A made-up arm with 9 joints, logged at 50 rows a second.
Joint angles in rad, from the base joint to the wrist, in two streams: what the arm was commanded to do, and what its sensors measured. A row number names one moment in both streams.
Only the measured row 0 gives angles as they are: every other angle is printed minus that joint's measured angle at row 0.
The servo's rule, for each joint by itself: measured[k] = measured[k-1] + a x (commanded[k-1-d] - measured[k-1]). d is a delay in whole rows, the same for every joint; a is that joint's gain. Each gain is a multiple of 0.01, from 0.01 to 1. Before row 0 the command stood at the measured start. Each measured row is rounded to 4 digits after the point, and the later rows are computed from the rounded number. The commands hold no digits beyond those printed.
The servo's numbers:
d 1
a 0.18 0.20 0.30 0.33 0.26 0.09 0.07 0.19 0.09
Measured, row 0:
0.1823 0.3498 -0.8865 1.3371 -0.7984 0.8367 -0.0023 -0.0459 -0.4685
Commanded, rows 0 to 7:
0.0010 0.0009 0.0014 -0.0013 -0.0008 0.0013 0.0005 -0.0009 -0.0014
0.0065 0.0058 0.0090 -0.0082 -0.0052 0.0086 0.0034 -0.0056 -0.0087
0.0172 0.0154 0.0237 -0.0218 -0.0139 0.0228 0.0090 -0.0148 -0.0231
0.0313 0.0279 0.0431 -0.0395 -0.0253 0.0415 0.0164 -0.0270 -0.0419
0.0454 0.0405 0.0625 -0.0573 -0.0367 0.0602 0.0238 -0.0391 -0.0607
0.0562 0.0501 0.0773 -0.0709 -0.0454 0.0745 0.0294 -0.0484 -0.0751
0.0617 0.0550 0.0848 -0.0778 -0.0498 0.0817 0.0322 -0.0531 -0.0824
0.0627 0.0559 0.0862 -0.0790 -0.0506 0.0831 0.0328 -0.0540 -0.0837
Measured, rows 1 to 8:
0.0000 0.0000 0.0000 0.0000 0.0000 0.0000 0.0000 0.0000 0.0000
0.0002 0.0002 0.0004 -0.0004 -0.0002 0.0001 0.0000 -0.0002 -0.0001
0.0013 0.0013 0.0030 -0.0030 -0.0015 0.0009 0.0002 -0.0012 -0.0009
0.0042 0.0041 0.0092 -0.0092 -0.0047 0.0029 0.0008 -0.0038 -0.0029
0.0091 0.0089 0.0194 -0.0192 -0.0101 0.0064 0.0019 -0.0082 -0.0064
0.0156 0.0152 0.0323 -0.0318 -0.0170 0.0112 0.0034 -0.0141 -0.0113
0.0229 0.0222 0.0458 -0.0447 -0.0244 0.0169 0.0052 -0.0206 -0.0170
0.0299 0.0288 0.0575 -0.0556 -0.0310 0.0227 0.0071 -0.0268 -0.0229

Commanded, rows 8 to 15:
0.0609 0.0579 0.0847 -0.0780 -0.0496 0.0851 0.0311 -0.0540 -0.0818
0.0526 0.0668 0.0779 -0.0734 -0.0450 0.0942 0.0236 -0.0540 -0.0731
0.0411 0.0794 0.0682 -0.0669 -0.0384 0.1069 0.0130 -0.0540 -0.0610
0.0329 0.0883 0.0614 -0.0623 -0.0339 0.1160 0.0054 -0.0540 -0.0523
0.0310 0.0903 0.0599 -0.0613 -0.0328 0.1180 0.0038 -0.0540 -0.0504
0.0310 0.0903 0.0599 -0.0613 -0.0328 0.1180 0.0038 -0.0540 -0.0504
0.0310 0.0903 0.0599 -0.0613 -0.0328 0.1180 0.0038 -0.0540 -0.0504
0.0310 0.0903 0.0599 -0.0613 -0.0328 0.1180 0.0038 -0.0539 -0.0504
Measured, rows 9 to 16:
0.0358 0.0342 0.0661 -0.0633 -0.0361 0.0281 0.0089 -0.0320 -0.0284
0.0403 0.0389 0.0717 -0.0682 -0.0396 0.0332 0.0105 -0.0362 -0.0332
0.0425 0.0445 0.0736 -0.0699 -0.0410 0.0387 0.0114 -0.0396 -0.0368
0.0422 0.0515 0.0720 -0.0689 -0.0403 0.0448 0.0115 -0.0423 -0.0390
0.0405 0.0589 0.0688 -0.0667 -0.0386 0.0512 0.0111 -0.0445 -0.0402
0.0388 0.0652 0.0661 -0.0649 -0.0371 0.0572 0.0106 -0.0463 -0.0411
0.0374 0.0702 0.0642 -0.0637 -0.0360 0.0627 0.0101 -0.0478 -0.0419
0.0362 0.0742 0.0629 -0.0629 -0.0352 0.0677 0.0097 -0.0490 -0.0427

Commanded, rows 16 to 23:
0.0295 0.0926 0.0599 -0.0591 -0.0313 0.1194 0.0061 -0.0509 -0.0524
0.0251 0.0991 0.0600 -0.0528 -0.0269 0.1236 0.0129 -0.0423 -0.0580
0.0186 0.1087 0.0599 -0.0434 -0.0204 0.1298 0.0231 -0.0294 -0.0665
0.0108 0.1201 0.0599 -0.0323 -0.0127 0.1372 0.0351 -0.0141 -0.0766
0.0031 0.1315 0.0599 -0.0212 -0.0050 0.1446 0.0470 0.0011 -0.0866
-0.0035 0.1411 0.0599 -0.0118 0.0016 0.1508 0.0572 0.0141 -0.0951
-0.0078 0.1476 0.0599 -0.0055 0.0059 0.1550 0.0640 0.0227 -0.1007
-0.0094 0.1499 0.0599 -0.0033 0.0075 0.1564 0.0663 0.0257 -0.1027
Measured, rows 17 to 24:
0.0353 0.0774 0.0620 -0.0624 -0.0346 0.0722 0.0093 -0.0499 -0.0434
0.0343 0.0804 0.0614 -0.0613 -0.0337 0.0764 0.0091 -0.0501 -0.0442
0.0326 0.0841 0.0610 -0.0585 -0.0319 0.0806 0.0094 -0.0486 -0.0454
0.0301 0.0890 0.0607 -0.0535 -0.0289 0.0850 0.0104 -0.0450 -0.0473
0.0266 0.0952 0.0605 -0.0465 -0.0247 0.0897 0.0121 -0.0391 -0.0499
0.0224 0.1025 0.0603 -0.0382 -0.0196 0.0946 0.0145 -0.0315 -0.0532
0.0177 0.1102 0.0602 -0.0295 -0.0141 0.0997 0.0175 -0.0228 -0.0570
0.0131 0.1177 0.0601 -0.0216 -0.0089 0.1047 0.0208 -0.0142 -0.0609

